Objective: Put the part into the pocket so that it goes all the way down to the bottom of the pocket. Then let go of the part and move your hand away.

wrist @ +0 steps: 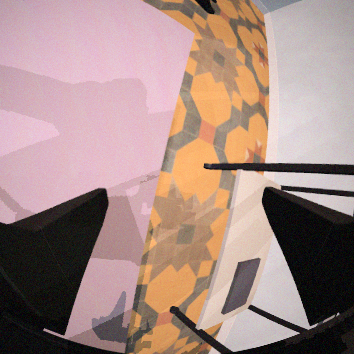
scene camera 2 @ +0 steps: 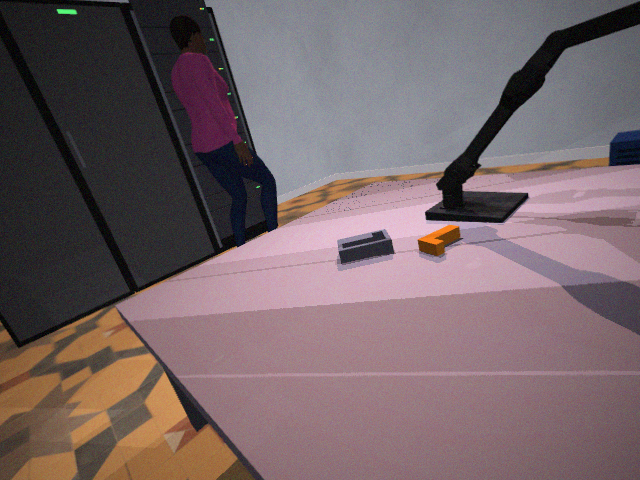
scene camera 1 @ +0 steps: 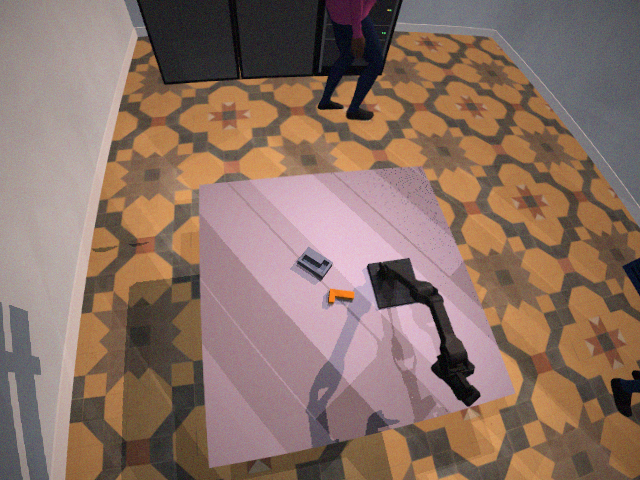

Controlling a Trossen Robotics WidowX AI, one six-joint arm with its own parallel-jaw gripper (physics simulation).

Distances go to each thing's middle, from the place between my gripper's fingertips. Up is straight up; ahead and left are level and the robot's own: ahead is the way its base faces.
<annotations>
My hand is 540 mm to the left of the orange L-shaped part [scene camera 2: 433, 243], 220 mm short of it and 170 mm above it.
</annotations>
